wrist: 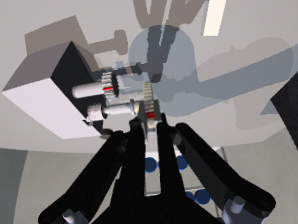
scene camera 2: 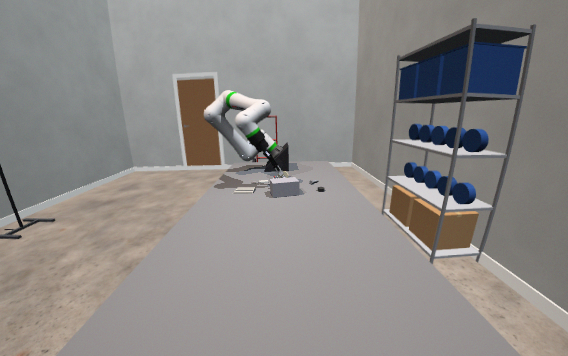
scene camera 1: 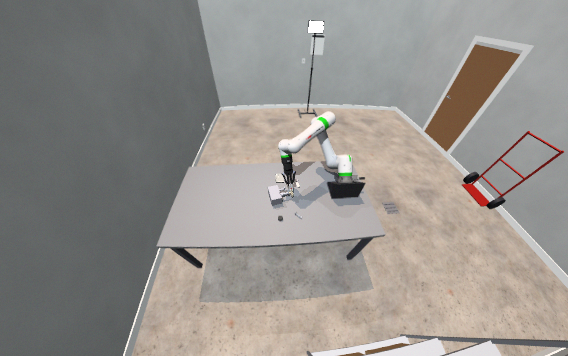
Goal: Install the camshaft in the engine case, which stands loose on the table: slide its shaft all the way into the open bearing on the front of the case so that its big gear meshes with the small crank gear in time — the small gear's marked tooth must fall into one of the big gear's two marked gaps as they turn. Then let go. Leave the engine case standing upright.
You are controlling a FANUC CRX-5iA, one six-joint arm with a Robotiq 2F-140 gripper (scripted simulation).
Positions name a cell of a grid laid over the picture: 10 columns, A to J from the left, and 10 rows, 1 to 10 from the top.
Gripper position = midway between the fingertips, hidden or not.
Note:
I see my gripper (wrist: F5) and a camshaft (wrist: E5).

